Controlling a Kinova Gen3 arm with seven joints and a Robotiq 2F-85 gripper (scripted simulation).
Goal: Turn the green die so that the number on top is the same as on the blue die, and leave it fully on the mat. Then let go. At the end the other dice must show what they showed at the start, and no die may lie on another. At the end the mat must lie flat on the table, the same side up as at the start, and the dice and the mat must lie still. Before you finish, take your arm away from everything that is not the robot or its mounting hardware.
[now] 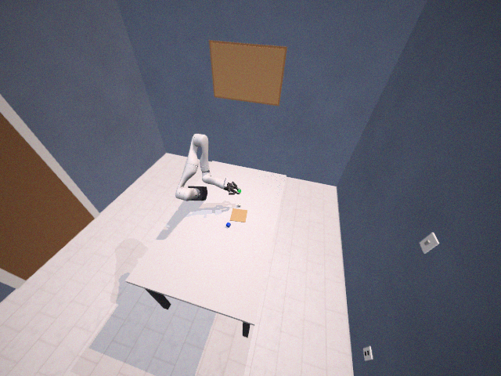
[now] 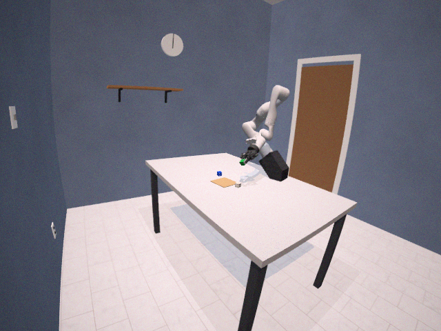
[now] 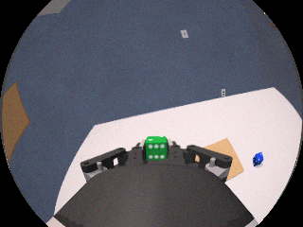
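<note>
My gripper is now 180 mm above the tan mat, 130 mm to the left of it and 30 mm short of it. Round my hand: white die 160 mm below, 20 mm to the right, 10 mm ahead; then green die 10 mm ahead; then blue die 260 mm to the right, 160 mm below, 40 mm behind.
</note>
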